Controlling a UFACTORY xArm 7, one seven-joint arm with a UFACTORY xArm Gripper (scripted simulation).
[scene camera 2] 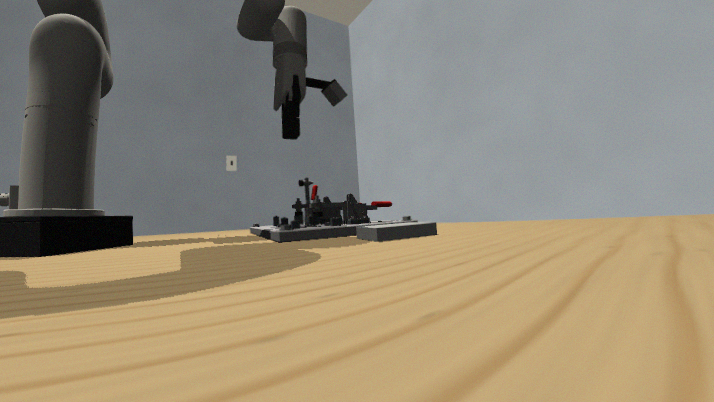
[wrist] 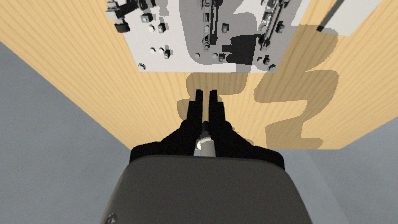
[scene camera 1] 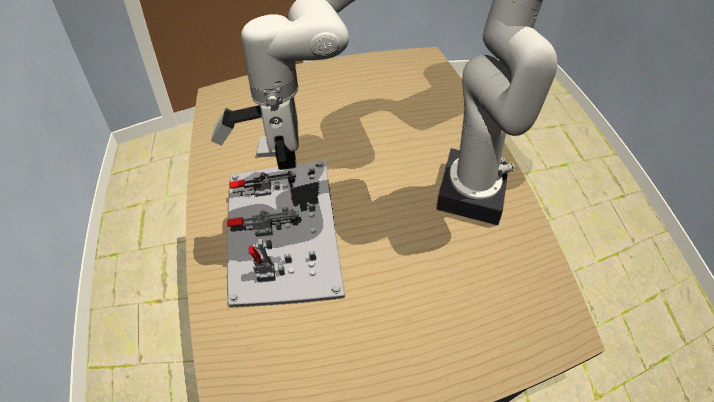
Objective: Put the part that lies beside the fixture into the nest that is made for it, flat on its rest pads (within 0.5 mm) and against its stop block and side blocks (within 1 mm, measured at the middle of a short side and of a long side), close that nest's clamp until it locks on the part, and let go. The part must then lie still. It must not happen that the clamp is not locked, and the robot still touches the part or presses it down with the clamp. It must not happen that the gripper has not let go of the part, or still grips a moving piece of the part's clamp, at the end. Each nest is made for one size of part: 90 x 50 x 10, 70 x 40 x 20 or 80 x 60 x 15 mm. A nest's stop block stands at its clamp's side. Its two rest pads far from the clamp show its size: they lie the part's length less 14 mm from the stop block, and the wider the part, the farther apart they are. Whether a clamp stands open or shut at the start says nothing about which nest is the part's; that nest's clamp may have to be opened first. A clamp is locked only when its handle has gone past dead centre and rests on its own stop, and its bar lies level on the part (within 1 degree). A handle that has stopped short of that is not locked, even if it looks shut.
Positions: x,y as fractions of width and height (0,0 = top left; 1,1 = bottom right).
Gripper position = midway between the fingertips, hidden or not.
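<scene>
Scene camera 1 shows the gripper (scene camera 1: 0.40,0.41). In scene camera 2 the gripper (scene camera 2: 0.41,0.34) appears together with a flat grey part (scene camera 2: 0.54,0.58), while the wrist view has the gripper (wrist: 0.52,0.44).
</scene>
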